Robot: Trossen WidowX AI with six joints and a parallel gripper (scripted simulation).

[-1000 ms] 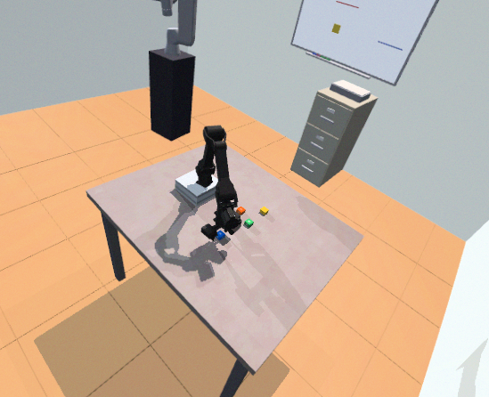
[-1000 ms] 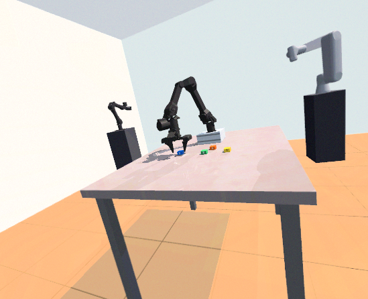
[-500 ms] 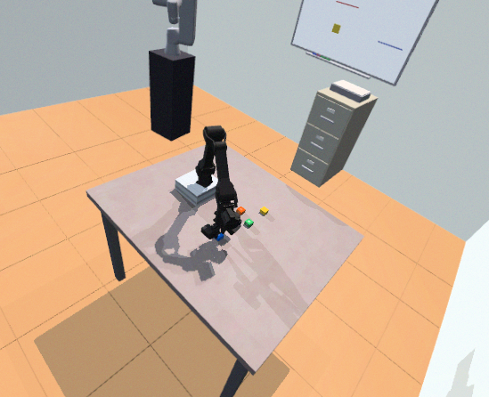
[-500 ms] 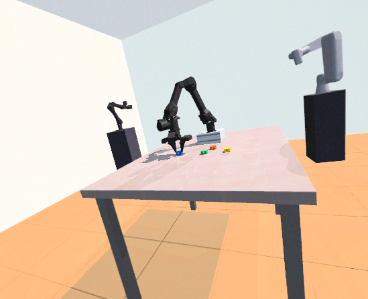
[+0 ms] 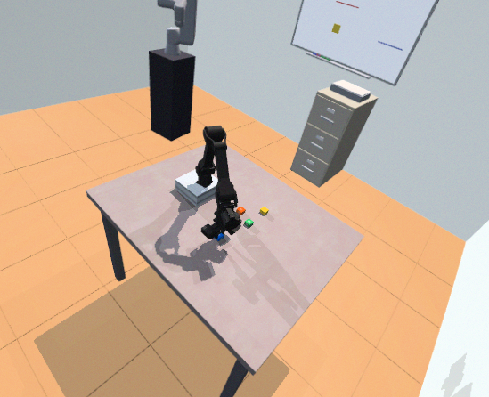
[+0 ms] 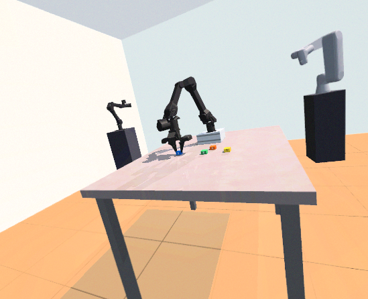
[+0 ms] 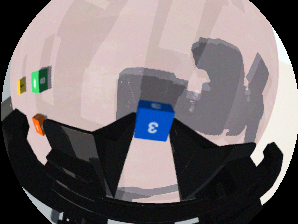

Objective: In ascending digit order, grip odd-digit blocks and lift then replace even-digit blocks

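The blue block is right at my gripper tip. The rest, counted from my gripper tip: yellow block: 290 mm to the left, 70 mm ahead; orange block: 210 mm to the left, 20 mm behind; green block: 170 mm to the left, 60 mm ahead.
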